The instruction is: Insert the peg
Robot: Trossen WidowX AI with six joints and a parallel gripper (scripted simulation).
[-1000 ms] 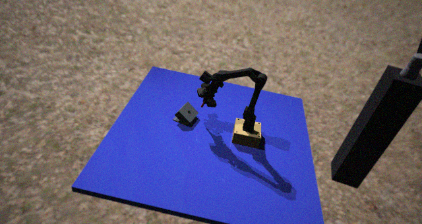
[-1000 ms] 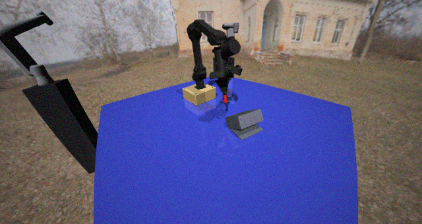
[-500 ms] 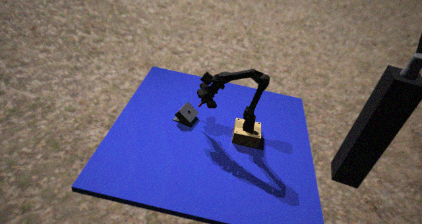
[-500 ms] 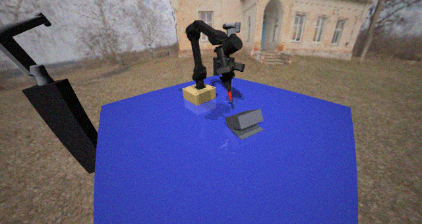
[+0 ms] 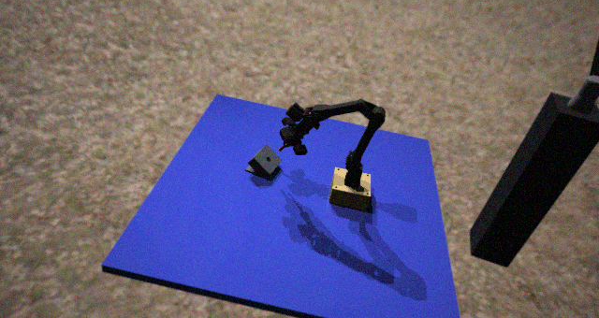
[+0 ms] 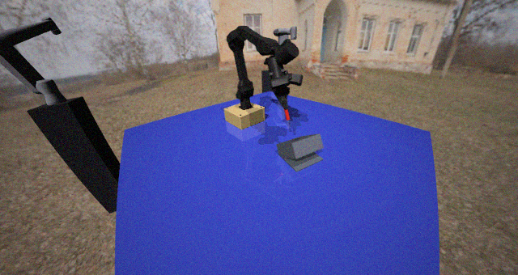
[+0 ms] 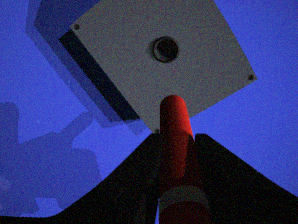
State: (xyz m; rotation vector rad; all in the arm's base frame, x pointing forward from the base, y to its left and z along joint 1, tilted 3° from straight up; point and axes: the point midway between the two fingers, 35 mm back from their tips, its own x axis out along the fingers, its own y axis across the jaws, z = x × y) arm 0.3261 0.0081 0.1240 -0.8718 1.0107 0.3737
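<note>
Now: the grey sloped panel 80 mm ahead of my gripper tip and 120 mm below it. From my gripper tip the other things lie so: grey foot plate: 90 mm ahead, 160 mm below; red peg: 10 mm behind, 10 mm above.
</note>
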